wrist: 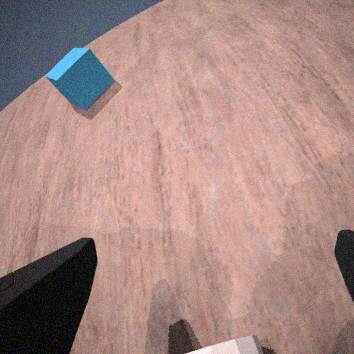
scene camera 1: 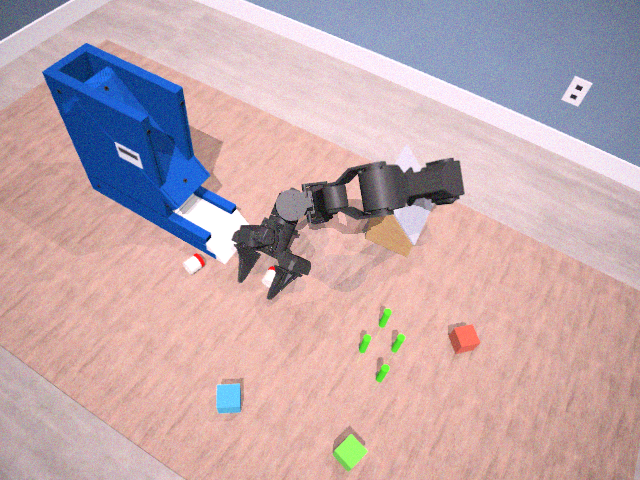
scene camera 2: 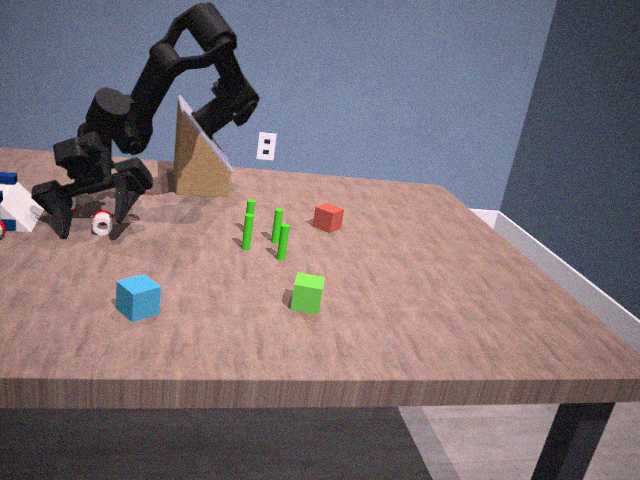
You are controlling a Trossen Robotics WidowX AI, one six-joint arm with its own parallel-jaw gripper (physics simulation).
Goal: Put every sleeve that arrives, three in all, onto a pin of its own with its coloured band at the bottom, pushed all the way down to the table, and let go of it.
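A white sleeve with a red band (scene camera 1: 194,264) (scene camera 2: 1,228) lies on its side beside the chute. A second sleeve (scene camera 1: 267,277) (scene camera 2: 101,224) (wrist: 230,346) lies on its side by the gripper, its plain end towards scene camera 2; a finger partly covers it in scene view 1. A red and white bit of a third sleeve (scene camera 2: 72,204) shows behind the gripper; the rest is hidden. My gripper (scene camera 1: 255,289) (scene camera 2: 88,237) (wrist: 221,249) is open and empty, low over the table near the second sleeve. Several green pins (scene camera 1: 364,343) (scene camera 2: 247,232) stand upright and bare.
The blue chute (scene camera 1: 118,134) with its white ramp (scene camera 1: 219,232) (scene camera 2: 18,206) is left of the gripper. A blue cube (scene camera 1: 228,397) (scene camera 2: 138,298) (wrist: 82,80), a green cube (scene camera 1: 350,452) (scene camera 2: 308,293) and a red cube (scene camera 1: 464,338) (scene camera 2: 328,217) lie around. A wooden wedge (scene camera 1: 387,236) (scene camera 2: 199,170) stands near the arm's base.
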